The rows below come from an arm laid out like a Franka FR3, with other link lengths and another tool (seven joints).
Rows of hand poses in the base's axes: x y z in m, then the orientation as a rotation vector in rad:
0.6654 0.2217 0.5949 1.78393 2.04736 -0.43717
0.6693 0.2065 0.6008 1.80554 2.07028 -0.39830
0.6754 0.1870 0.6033 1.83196 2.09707 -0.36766
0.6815 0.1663 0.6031 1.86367 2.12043 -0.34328
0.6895 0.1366 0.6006 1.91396 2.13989 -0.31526
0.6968 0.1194 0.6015 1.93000 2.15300 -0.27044
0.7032 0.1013 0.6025 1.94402 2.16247 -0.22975
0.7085 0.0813 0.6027 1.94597 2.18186 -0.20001
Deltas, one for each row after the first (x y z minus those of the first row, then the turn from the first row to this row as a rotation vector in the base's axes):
0.0039 -0.0152 0.0059 0.03973 -0.00055 0.00104
0.0100 -0.0347 0.0084 0.08027 0.00790 -0.00093
0.0161 -0.0554 0.0082 0.11878 0.01975 -0.00830
0.0241 -0.0851 0.0057 0.16595 0.03394 -0.02749
0.0314 -0.1023 0.0066 0.20053 0.02496 -0.02600
0.0378 -0.1204 0.0076 0.23065 0.01568 -0.02526
0.0431 -0.1404 0.0078 0.25497 0.01431 -0.01578

